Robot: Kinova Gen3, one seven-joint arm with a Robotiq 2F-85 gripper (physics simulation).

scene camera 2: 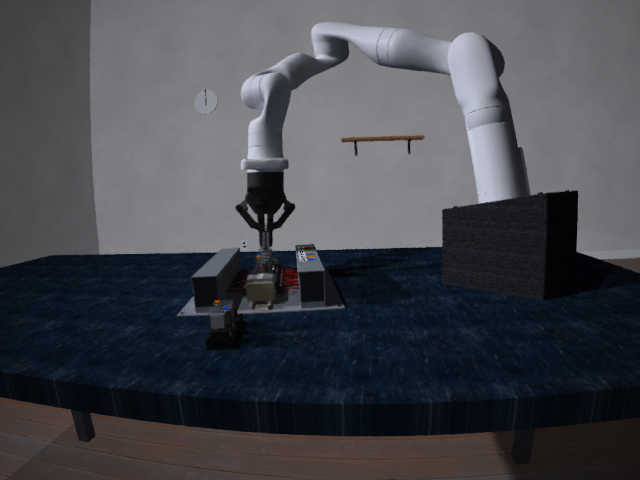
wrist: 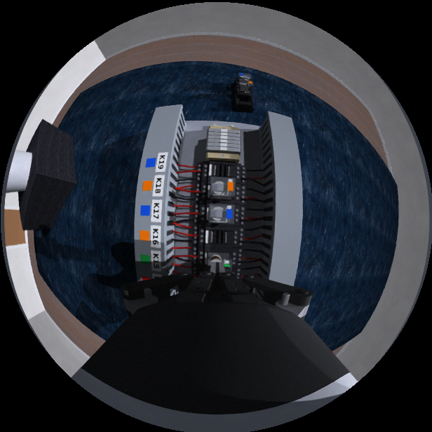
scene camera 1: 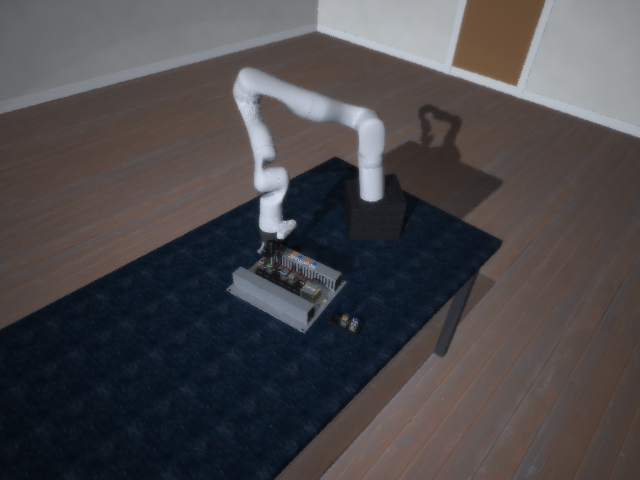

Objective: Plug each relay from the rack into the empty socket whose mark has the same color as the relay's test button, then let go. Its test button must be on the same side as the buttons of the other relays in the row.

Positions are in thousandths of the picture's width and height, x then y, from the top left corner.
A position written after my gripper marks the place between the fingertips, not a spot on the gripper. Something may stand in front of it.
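Note:
Scene camera 2 gives me a sight of my own gripper (scene camera 2: 416, 518). In the wrist view the gripper appears again (wrist: 501, 624), and there I also see a grey mounting plate (wrist: 448, 346).

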